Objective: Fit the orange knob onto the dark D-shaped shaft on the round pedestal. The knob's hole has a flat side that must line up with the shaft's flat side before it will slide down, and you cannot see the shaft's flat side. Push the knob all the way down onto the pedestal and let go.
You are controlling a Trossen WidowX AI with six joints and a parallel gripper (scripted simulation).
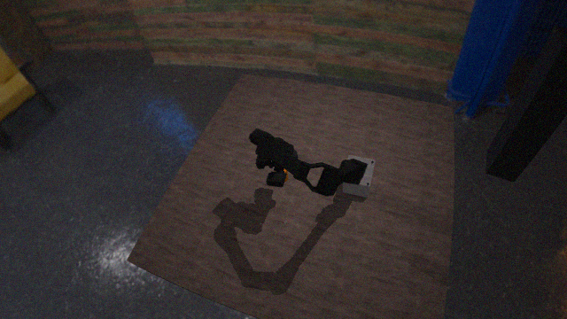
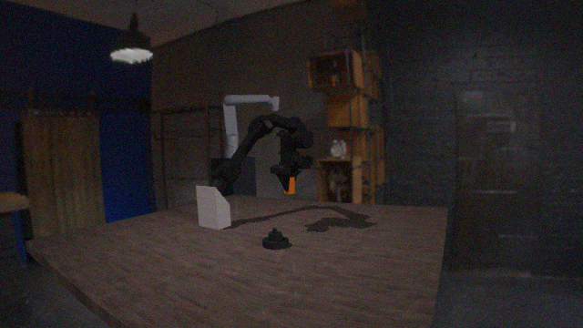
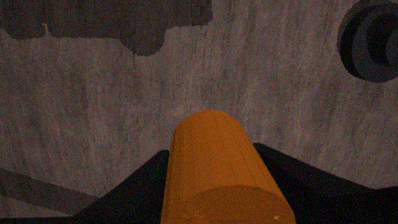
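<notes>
The dark round pedestal lies 8 cm ahead of my gripper tip, 19 cm to the right of it and 11 cm below it. Round my gripper tip: orange knob: 2 cm above.
</notes>
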